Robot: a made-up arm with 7 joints.
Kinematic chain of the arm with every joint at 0, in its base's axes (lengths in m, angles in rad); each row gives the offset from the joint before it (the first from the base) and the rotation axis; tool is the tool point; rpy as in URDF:
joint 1: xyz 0.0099 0.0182 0.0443 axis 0 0.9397 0.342
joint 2: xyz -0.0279 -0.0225 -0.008 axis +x
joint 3: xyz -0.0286 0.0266 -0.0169 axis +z
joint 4: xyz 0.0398 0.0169 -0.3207 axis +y
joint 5: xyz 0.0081 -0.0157 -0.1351 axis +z
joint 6: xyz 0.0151 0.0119 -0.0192 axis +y
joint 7: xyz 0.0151 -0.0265 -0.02 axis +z
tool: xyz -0.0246 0.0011 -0.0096 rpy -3.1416 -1.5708 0
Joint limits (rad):
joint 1: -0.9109..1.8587
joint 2: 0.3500..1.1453
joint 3: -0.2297..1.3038
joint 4: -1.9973..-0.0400
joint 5: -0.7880..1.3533
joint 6: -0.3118..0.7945
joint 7: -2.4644..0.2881
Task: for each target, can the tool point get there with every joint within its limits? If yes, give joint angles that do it. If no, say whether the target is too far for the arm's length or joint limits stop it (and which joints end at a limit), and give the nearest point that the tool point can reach.
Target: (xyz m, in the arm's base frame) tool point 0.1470 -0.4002 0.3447
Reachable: no: joint limits stop it (at a limit: joint 1, joint 2, joint 3, joint 4, joint 7) | nearest point 0.2679 -0.0313 -0.0060 | short by 0.523 m
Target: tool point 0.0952 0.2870 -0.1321
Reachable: yes | joints 0.2861 1.0766 -0.0543 -1.7203 0.4412 0.7032 -0.5847
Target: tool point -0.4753 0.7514 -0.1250
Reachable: no: too far | nearest point -0.2815 0.4496 -0.0606 | short by 0.364 m
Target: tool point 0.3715 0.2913 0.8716
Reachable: no: too far | nearest point 0.2049 0.2991 0.1926 | short by 0.699 m
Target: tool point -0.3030 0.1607 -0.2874
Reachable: yes | joints 0.9950 0.4578 -0.0868 -0.6565 -0.5402 0.2085 -2.2471
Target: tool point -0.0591 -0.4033 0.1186
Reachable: no: joint limits stop it (at a limit: joint 1, joint 2, joint 3, joint 4, joint 5, joint 6, joint 7) | nearest point -0.2332 -0.0398 -0.0177 | short by 0.426 m
